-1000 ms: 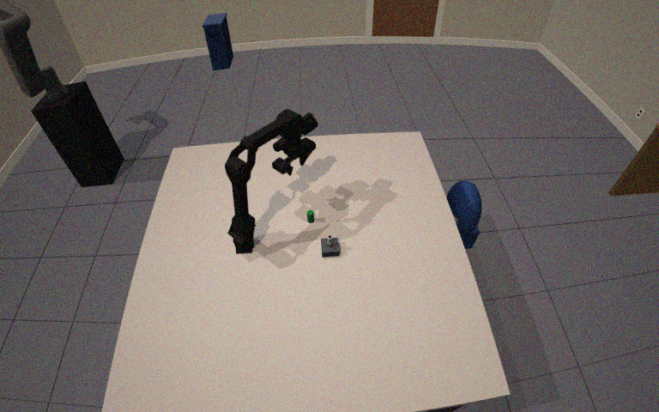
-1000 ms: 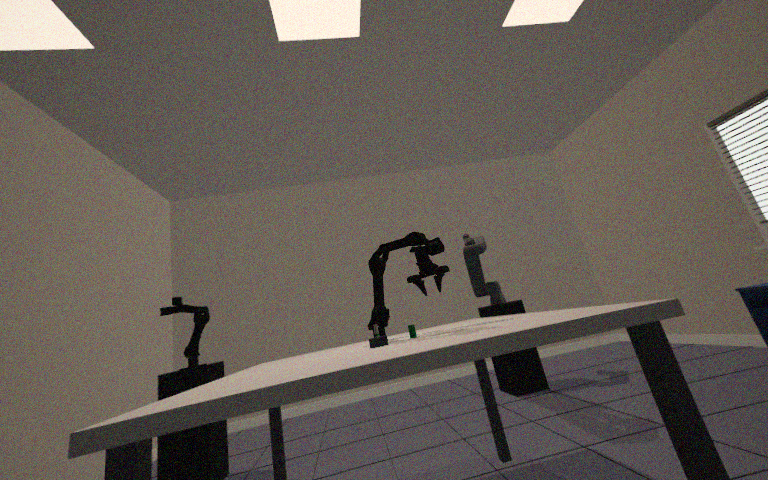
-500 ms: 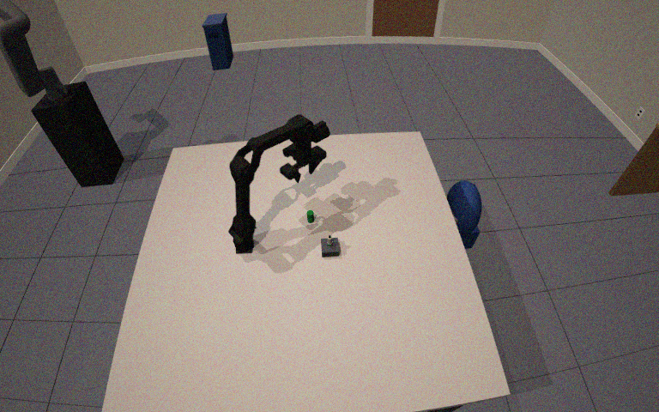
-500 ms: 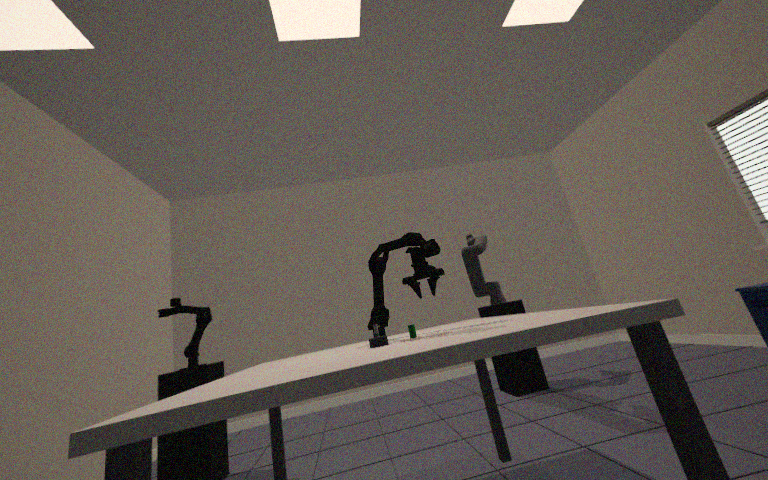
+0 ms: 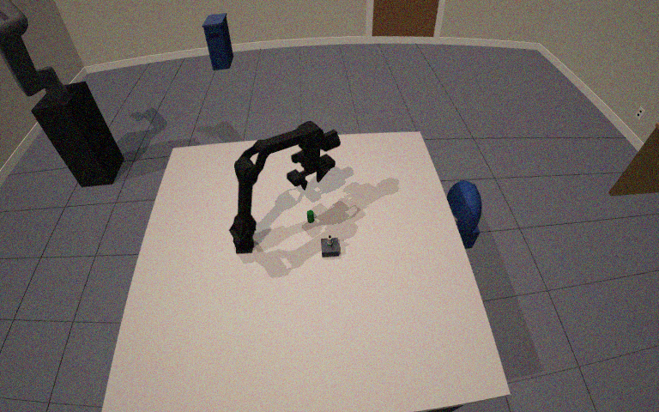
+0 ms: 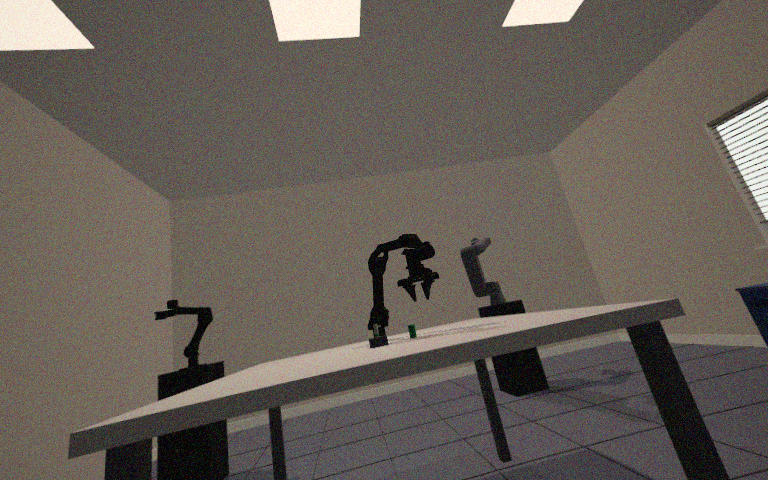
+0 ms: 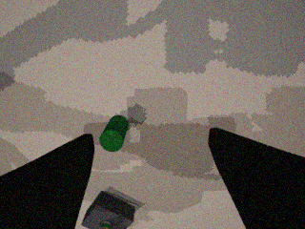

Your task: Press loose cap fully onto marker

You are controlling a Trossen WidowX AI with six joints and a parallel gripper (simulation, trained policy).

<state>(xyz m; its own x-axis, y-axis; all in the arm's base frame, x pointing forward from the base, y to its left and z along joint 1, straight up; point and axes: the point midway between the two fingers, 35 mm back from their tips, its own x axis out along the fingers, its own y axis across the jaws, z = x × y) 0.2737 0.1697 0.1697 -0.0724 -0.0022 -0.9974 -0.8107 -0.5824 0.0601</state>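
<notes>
Now: the green cap 11 cm below my gripper tip, 6 cm to the right of it and 1 cm behind it. Round my gripper tip: dark grey holder block 21 cm to the right, 12 cm below, 6 cm ahead.
</notes>
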